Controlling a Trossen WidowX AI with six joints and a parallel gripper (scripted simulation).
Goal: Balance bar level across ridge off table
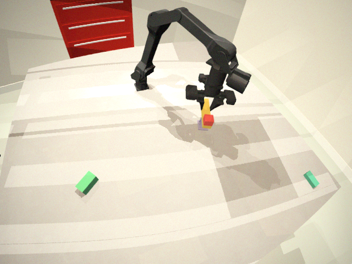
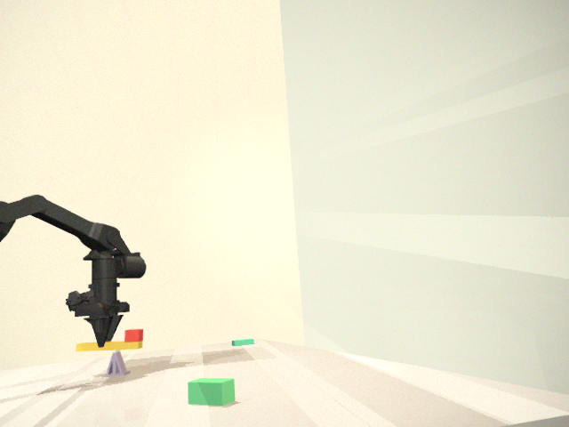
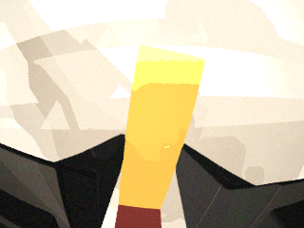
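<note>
Right now the bar is 40 mm ahead of my gripper tip, 20 mm to the right of it and 10 mm above it. The rest, counted from my gripper tip: green block (120 mm ahead, 490 mm to the right, 50 mm below).
</note>
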